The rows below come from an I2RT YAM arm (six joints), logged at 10 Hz.
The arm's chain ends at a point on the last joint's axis. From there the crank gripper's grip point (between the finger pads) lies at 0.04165 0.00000 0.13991 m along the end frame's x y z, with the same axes.
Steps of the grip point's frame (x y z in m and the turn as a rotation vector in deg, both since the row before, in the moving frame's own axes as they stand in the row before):
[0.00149, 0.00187, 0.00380, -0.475, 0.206, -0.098]
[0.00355, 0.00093, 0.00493, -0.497, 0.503, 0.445]
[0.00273, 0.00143, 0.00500, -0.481, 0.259, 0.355]
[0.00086, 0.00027, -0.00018, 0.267, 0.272, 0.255]
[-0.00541, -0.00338, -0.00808, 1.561, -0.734, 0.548]
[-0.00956, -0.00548, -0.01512, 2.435, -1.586, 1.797]
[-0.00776, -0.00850, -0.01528, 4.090, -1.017, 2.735]
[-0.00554, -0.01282, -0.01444, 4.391, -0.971, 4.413]
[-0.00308, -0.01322, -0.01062, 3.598, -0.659, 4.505]
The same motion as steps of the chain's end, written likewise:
[0.00099, 0.00078, 0.00396, -0.475, 0.206, -0.098]
[0.00233, -0.00061, 0.00531, -0.497, 0.503, 0.445]
[0.00210, 0.00000, 0.00520, -0.481, 0.259, 0.355]
[0.00020, 0.00073, 0.00002, 0.267, 0.272, 0.255]
[-0.00363, 0.00005, -0.00856, 1.561, -0.734, 0.548]
[-0.00575, -0.00076, -0.01612, 2.435, -1.586, 1.797]
[-0.00546, -0.00043, -0.01571, 4.090, -1.017, 2.735]
[-0.00346, -0.00520, -0.01484, 4.391, -0.971, 4.413]
[-0.00169, -0.00764, -0.01092, 3.598, -0.659, 4.505]

